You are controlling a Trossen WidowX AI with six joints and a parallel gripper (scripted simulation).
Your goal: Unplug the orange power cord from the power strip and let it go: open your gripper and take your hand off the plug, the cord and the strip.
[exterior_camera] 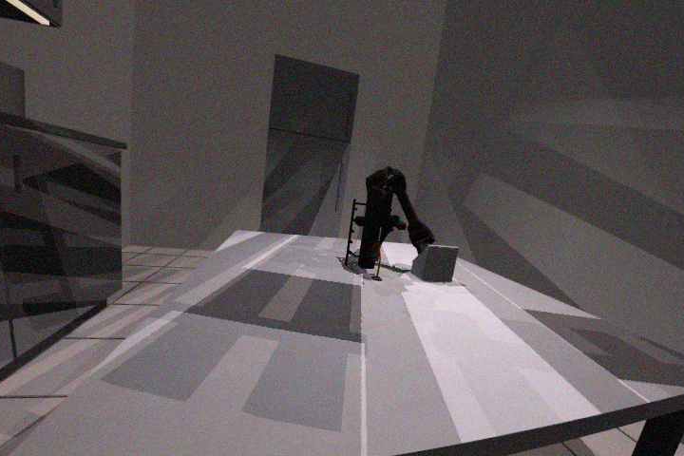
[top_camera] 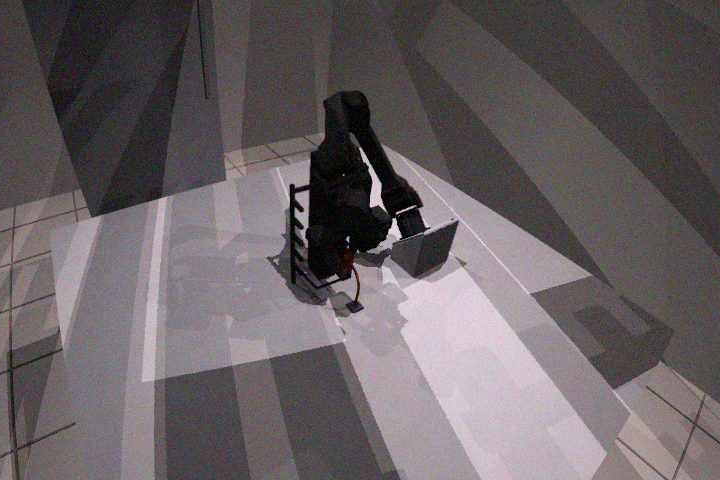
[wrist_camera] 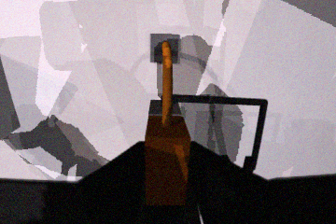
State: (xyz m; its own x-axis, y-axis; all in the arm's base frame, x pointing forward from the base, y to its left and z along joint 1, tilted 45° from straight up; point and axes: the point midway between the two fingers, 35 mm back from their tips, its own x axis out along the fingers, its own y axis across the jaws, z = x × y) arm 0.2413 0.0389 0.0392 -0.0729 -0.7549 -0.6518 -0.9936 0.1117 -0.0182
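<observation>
Right now my gripper tip is 3 cm to the left of the orange plug.
</observation>
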